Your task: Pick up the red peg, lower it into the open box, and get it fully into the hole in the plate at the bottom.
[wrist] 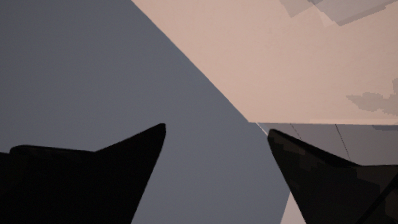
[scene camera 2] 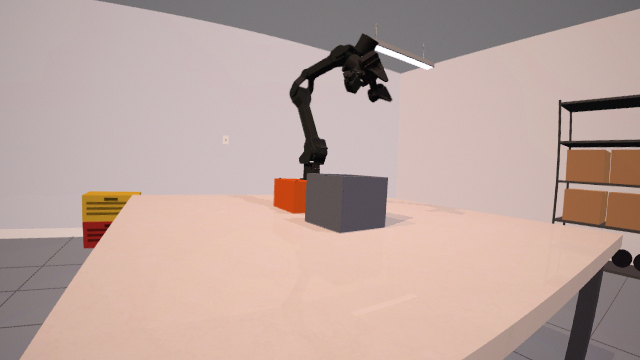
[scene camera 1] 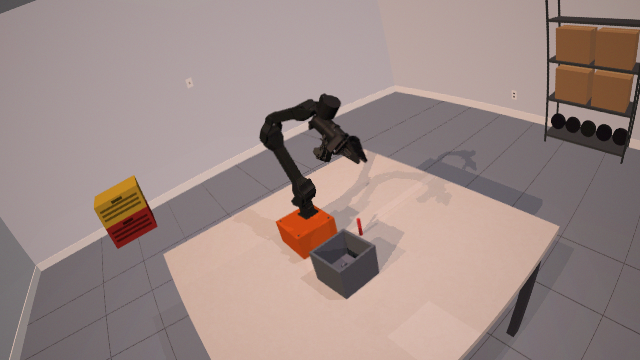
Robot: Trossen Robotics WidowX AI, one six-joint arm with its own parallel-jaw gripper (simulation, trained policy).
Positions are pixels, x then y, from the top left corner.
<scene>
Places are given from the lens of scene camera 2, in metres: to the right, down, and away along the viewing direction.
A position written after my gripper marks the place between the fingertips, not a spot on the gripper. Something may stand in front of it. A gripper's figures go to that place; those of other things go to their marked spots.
my gripper (scene camera 2: 389, 91): 0.21, -0.27, 0.85
grey box (scene camera 2: 340, 203): 0.05, 0.06, 0.69
</scene>
